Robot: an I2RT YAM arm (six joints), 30 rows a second.
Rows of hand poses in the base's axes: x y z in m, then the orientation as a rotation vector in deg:
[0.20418 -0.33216 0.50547 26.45 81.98 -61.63]
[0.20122 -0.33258 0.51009 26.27 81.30 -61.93]
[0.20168 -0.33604 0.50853 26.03 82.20 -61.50]
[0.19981 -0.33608 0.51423 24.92 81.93 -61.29]
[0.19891 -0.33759 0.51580 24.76 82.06 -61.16]
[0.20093 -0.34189 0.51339 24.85 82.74 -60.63]
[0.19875 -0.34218 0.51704 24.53 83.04 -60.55]
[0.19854 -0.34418 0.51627 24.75 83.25 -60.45]
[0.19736 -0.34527 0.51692 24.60 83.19 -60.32]
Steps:
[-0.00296 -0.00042 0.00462 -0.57 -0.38 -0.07]
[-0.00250 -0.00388 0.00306 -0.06 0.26 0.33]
[-0.00437 -0.00392 0.00876 -0.71 0.30 1.16]
[-0.00527 -0.00543 0.01033 -0.67 0.41 1.33]
[-0.00325 -0.00973 0.00792 -0.04 0.73 1.61]
[-0.00543 -0.01002 0.01157 -0.03 1.04 1.84]
[-0.00564 -0.01202 0.01080 0.24 1.10 1.77]
[-0.00682 -0.01311 0.01145 0.19 1.05 1.95]

